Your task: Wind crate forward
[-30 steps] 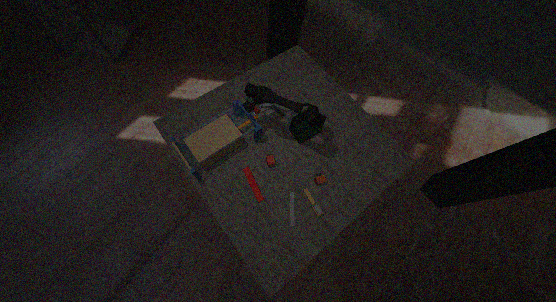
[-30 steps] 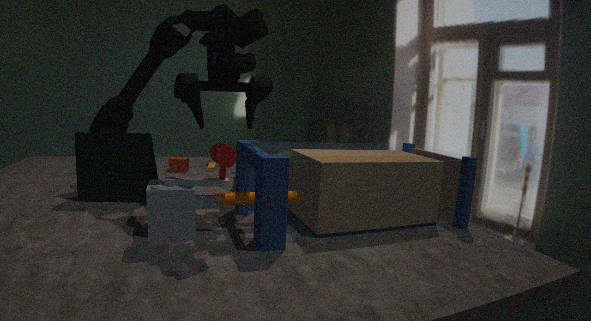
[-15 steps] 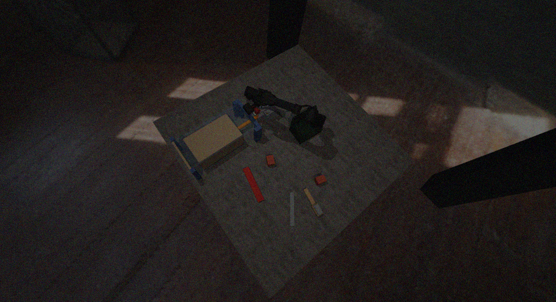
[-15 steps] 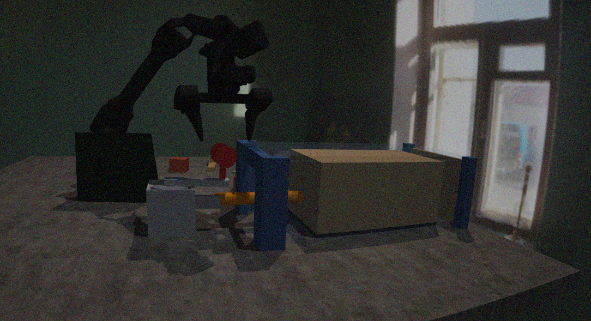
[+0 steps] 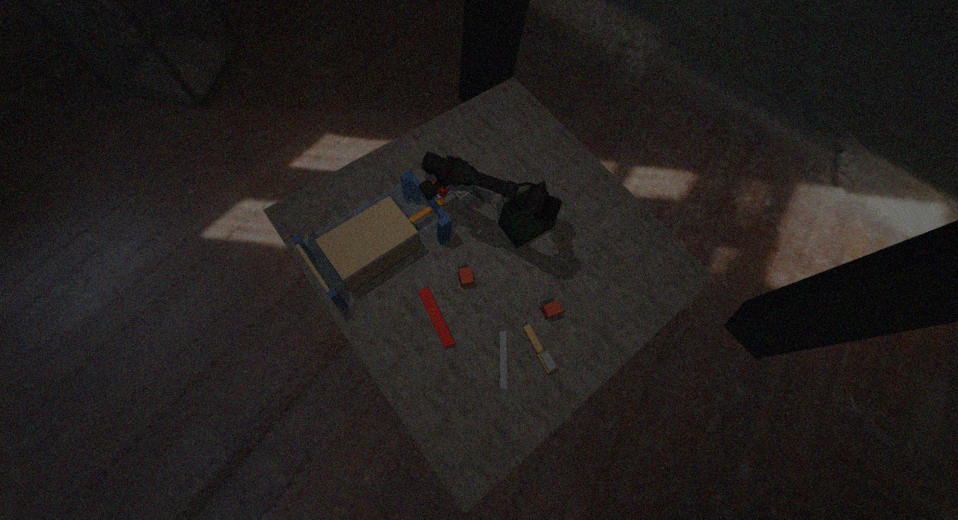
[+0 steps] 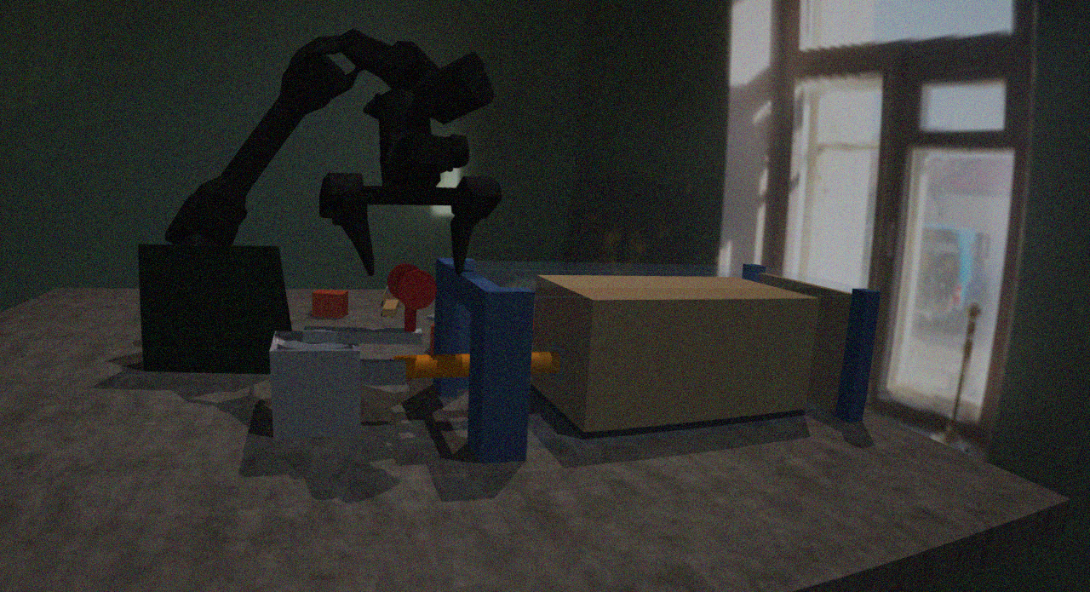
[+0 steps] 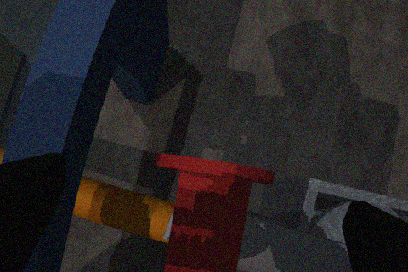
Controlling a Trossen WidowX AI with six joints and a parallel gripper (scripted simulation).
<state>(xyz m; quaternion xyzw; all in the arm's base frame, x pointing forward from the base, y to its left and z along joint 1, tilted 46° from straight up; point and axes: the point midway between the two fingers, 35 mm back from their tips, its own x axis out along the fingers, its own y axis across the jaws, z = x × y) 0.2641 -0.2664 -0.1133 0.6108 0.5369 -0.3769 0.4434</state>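
Right now the red knob is 30 mm below my gripper tip and 20 mm to the left of it. From my gripper tip the other things lie so: crank handle (60 mm below, 40 mm behind, 20 mm to the left); then blue frame (60 mm below, 60 mm ahead, 20 mm to the left); then grey winch (130 mm below, 120 mm behind, 20 mm to the left).
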